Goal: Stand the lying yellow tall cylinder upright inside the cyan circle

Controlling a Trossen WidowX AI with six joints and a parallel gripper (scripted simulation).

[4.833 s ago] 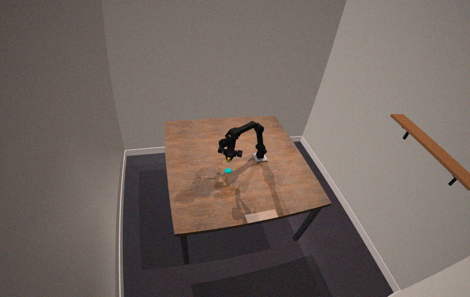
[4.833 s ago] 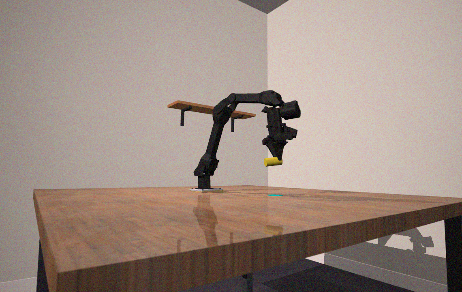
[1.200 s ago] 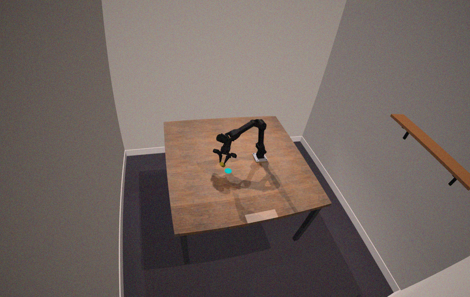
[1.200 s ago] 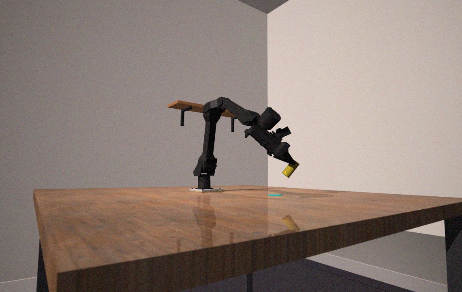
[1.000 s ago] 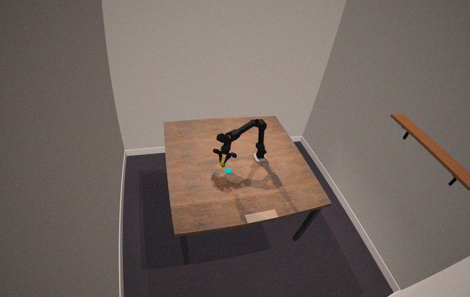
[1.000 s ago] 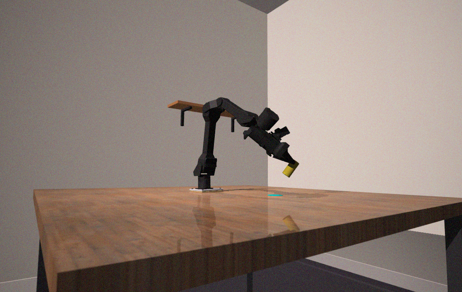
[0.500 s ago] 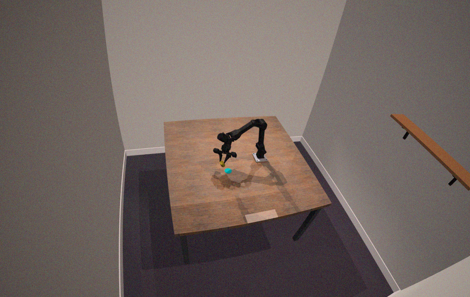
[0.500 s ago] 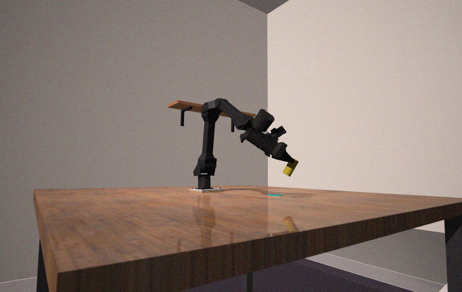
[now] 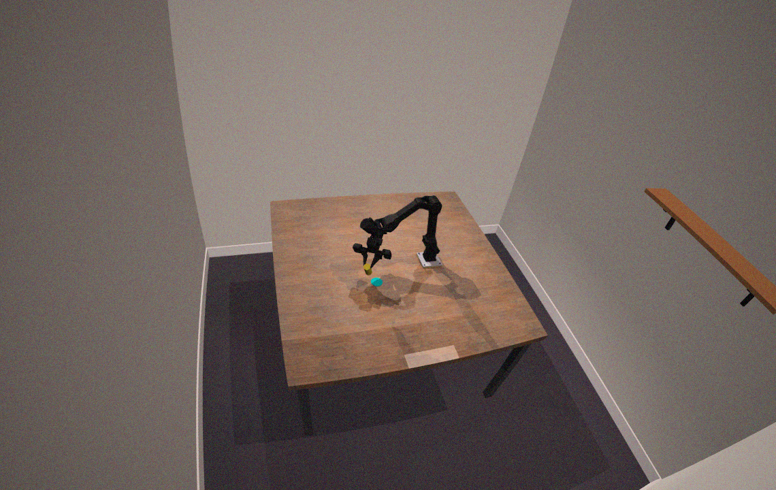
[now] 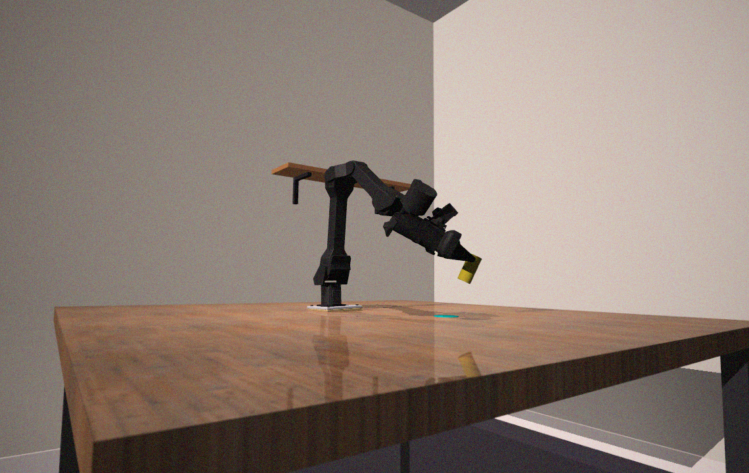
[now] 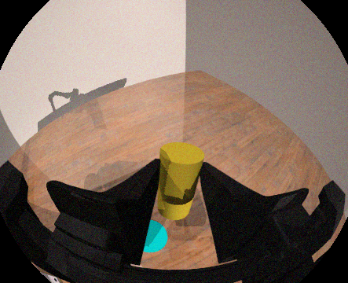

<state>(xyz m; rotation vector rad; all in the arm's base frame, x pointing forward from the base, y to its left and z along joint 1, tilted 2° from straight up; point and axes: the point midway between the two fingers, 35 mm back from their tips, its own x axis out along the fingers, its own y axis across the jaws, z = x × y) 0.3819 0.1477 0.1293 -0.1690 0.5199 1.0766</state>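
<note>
Right now the cyan circle is 7 cm behind my gripper tip, 3 cm to the right of it and 14 cm below it. From my gripper tip the other things lie so: yellow tall cylinder 1 cm behind, 2 cm below.
</note>
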